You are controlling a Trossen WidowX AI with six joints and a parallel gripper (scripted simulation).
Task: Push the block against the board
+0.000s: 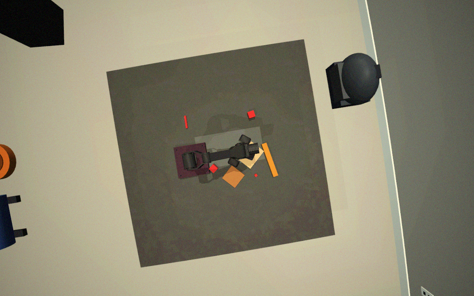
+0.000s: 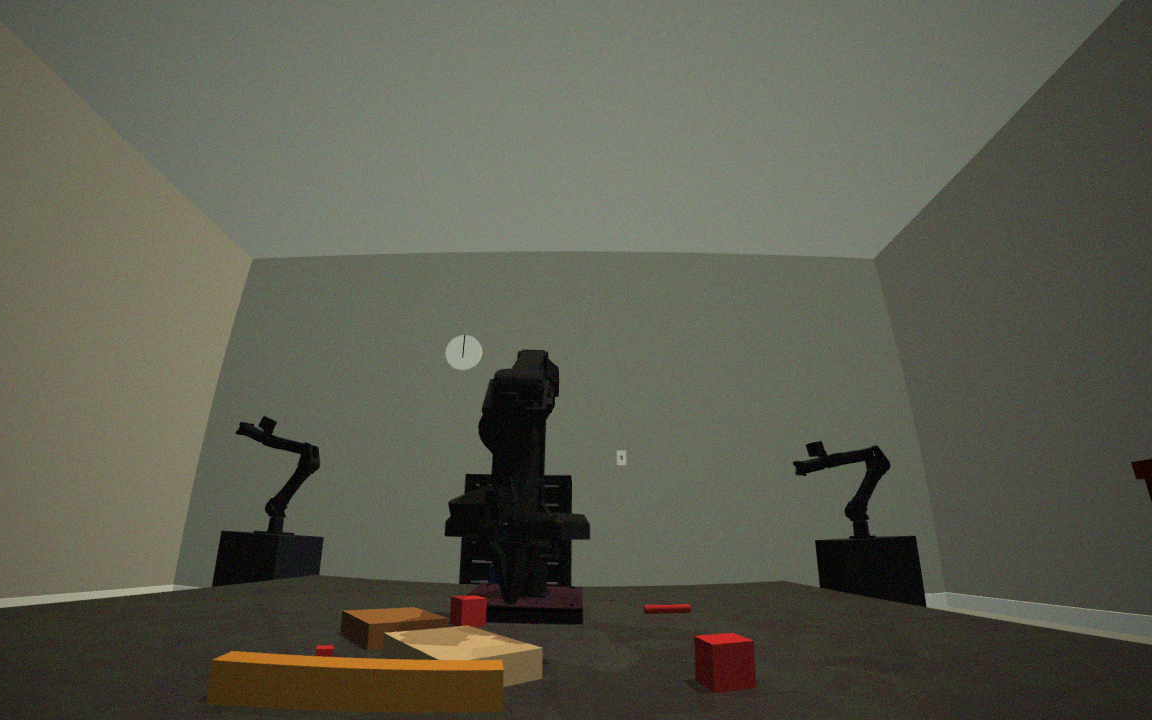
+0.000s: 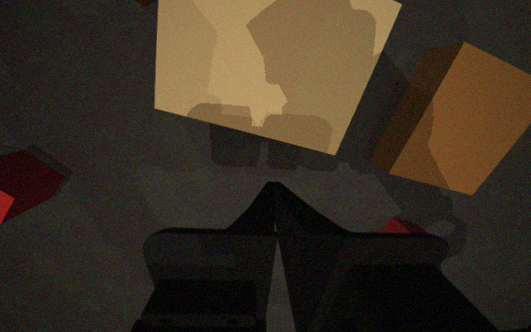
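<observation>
Now: the square block 160 mm to the right of my gripper tip, 40 mm below it and 40 mm behind it. From my gripper tip the other things lie so: long orange board 190 mm ahead, 70 mm to the right, 40 mm below; then tiny red piece 160 mm to the right, 100 mm ahead, 50 mm below; then tan board 70 mm ahead, 40 mm below, 30 mm to the right.
</observation>
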